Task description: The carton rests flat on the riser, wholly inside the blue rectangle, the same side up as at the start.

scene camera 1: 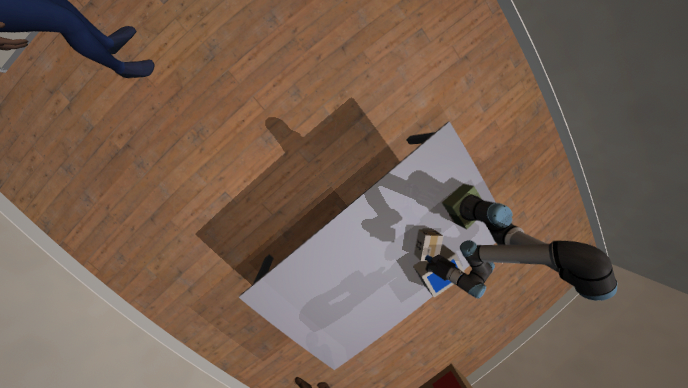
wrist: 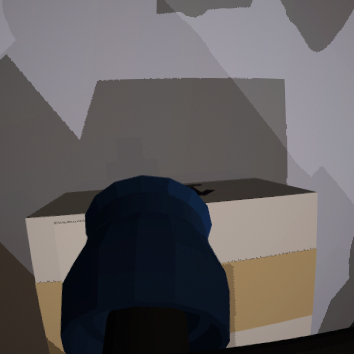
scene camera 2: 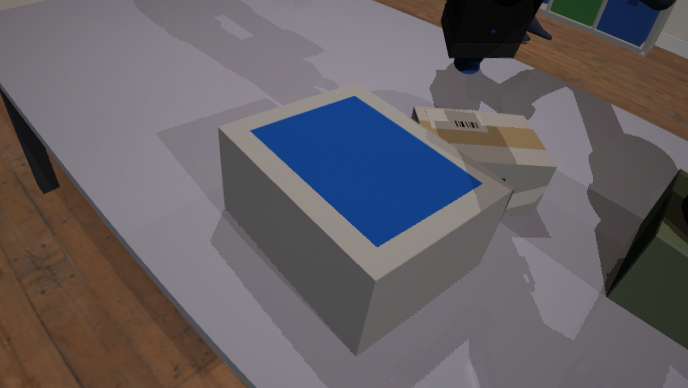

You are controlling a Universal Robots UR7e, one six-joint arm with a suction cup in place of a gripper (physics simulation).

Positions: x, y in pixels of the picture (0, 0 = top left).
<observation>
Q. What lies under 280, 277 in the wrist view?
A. A carton.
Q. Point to my suction cup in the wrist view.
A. At 146, 245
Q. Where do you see a riser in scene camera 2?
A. At 369, 215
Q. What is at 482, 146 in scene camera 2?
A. A carton.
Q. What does my suction cup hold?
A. Nothing.
</observation>
